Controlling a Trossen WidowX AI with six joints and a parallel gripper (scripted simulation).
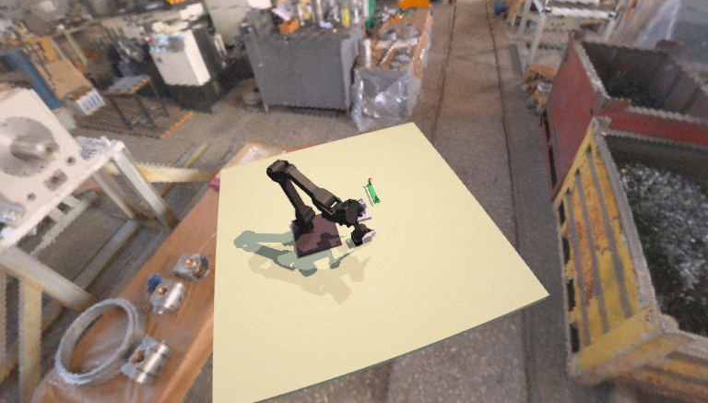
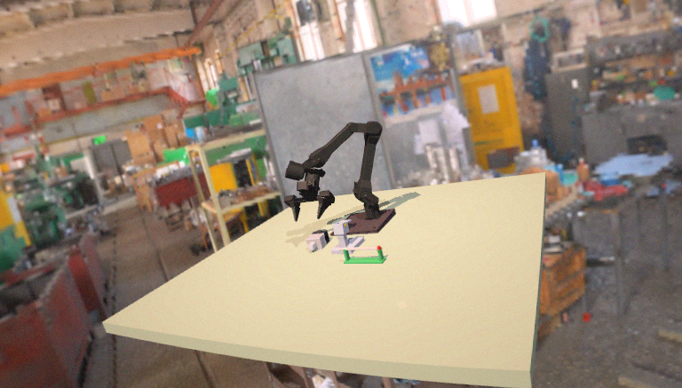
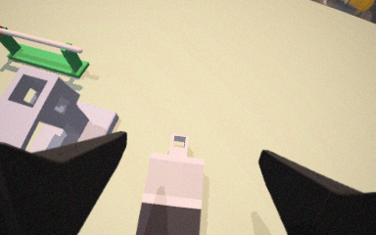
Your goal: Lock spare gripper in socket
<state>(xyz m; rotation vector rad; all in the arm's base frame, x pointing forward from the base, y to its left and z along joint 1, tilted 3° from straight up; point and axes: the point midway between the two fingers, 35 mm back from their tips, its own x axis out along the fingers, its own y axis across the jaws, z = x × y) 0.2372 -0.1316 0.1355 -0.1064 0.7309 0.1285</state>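
The spare gripper lies 9 cm below my gripper tip, 2 cm behind it and 1 cm to the left of it. Also, from my gripper tip: green cradle (26 cm to the left, 11 cm ahead, 9 cm below); mount (15 cm to the left, 6 cm below).
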